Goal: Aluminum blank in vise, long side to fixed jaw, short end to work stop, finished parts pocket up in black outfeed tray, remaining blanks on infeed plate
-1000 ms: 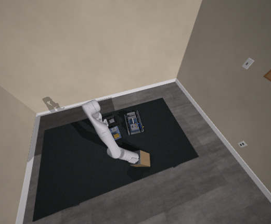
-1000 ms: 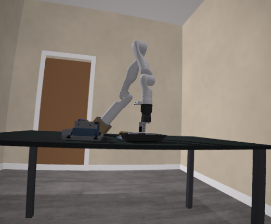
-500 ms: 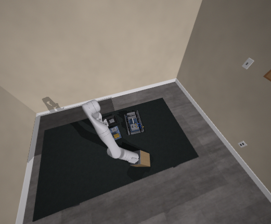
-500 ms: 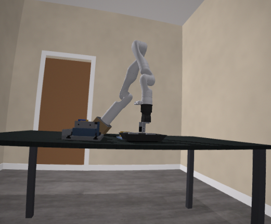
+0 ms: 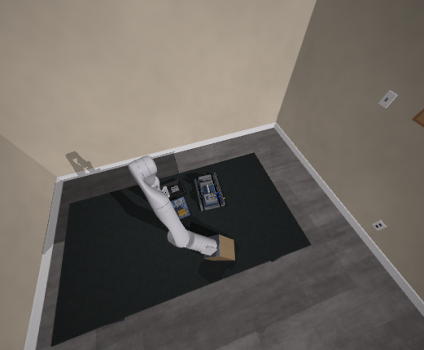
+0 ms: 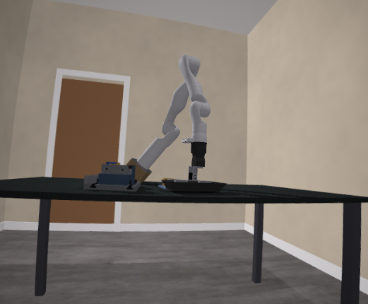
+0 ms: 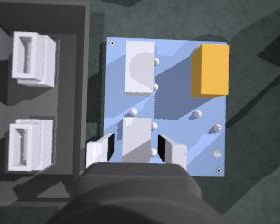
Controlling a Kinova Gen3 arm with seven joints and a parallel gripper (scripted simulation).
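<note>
Now: hand 4 cm past the bluish plate, 5 cm to the left of it and 6 cm above it. The rest, counted from my hand: vise (2 cm ahead, 34 cm to the right, 2 cm below); yellow brass blank (9 cm behind, 9 cm to the right, 4 cm below).
</note>
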